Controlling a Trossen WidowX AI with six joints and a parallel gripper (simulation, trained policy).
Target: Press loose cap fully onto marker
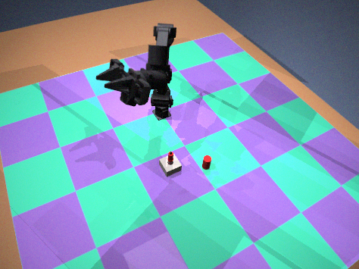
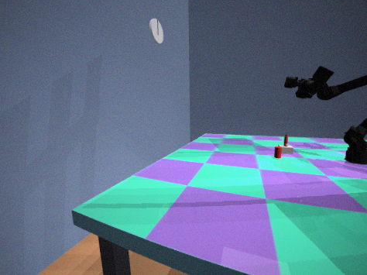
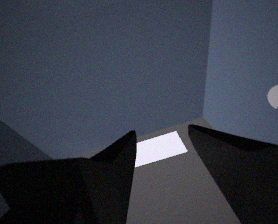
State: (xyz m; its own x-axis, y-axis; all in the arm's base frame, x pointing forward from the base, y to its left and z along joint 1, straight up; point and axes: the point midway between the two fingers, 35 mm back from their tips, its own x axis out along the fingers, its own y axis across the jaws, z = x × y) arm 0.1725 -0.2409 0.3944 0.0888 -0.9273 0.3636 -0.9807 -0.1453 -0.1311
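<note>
Now: gripper tip 15 cm short of the red cap, 30 cm to the right of it and 38 cm above it. Also, from my gripper tip: white holder block: 9 cm ahead, 17 cm to the left, 39 cm below.
</note>
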